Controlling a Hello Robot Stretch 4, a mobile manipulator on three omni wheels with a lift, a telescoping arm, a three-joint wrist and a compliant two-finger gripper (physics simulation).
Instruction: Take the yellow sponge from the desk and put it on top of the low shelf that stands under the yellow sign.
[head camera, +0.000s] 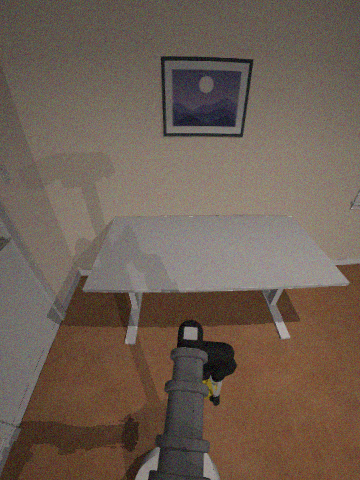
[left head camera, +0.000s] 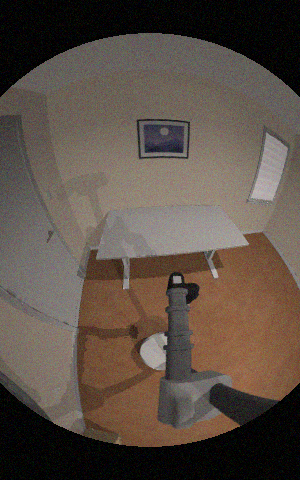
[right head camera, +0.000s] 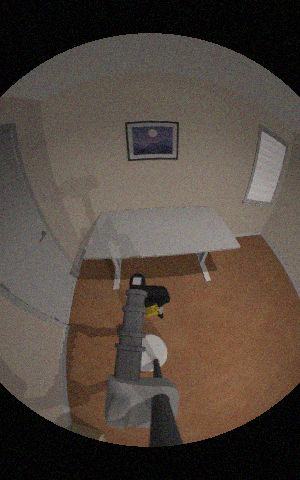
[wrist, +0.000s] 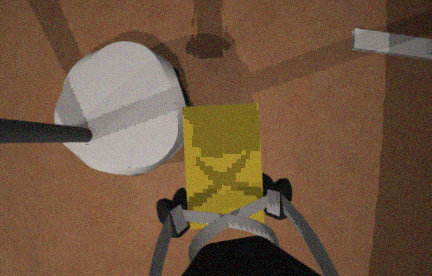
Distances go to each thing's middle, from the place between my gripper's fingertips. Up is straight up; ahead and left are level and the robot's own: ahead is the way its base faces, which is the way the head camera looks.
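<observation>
My hand: 20 mm below the yellow sponge (wrist: 222, 148), 30 mm to the right of it, 10 mm past it.
</observation>
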